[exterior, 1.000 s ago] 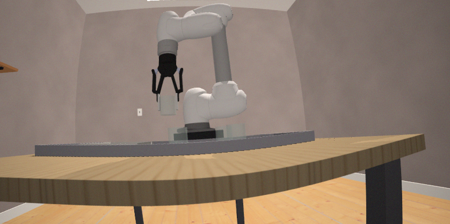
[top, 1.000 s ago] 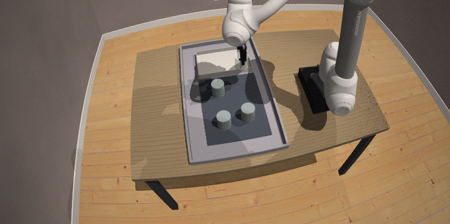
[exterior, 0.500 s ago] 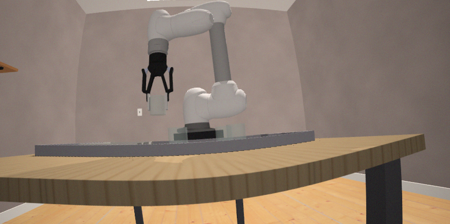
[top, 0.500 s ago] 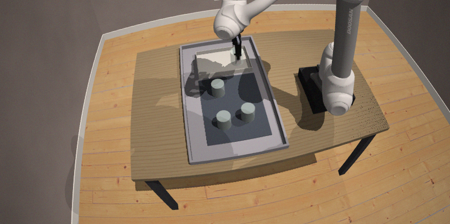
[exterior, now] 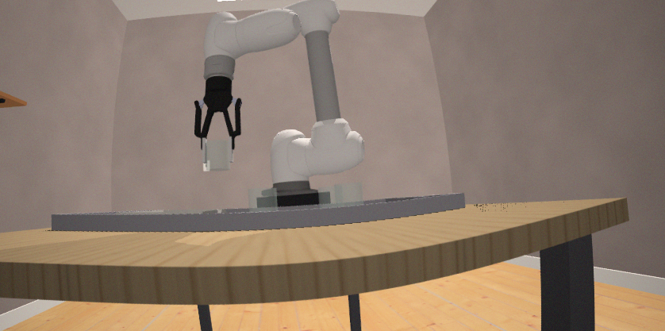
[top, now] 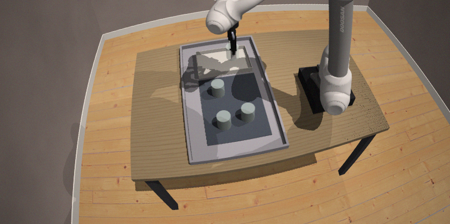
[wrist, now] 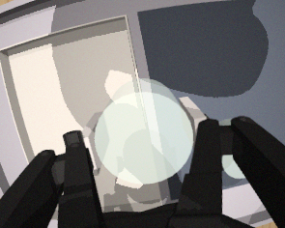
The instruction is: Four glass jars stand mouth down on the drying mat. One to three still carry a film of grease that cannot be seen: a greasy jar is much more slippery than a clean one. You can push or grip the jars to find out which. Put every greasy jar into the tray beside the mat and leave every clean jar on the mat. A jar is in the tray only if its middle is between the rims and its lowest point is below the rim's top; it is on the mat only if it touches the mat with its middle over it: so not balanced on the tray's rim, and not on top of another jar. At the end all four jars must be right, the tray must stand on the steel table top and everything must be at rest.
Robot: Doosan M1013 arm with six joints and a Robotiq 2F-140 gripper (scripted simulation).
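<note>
The white tray lies 17 cm below my hand, 11 cm to the right of it and 2 cm ahead of it. From my hand the other things lie so: grey steel table top (18 cm below, 10 cm to the left, 7 cm ahead); dark drying mat (21 cm to the left, 18 cm below, 8 cm ahead).
</note>
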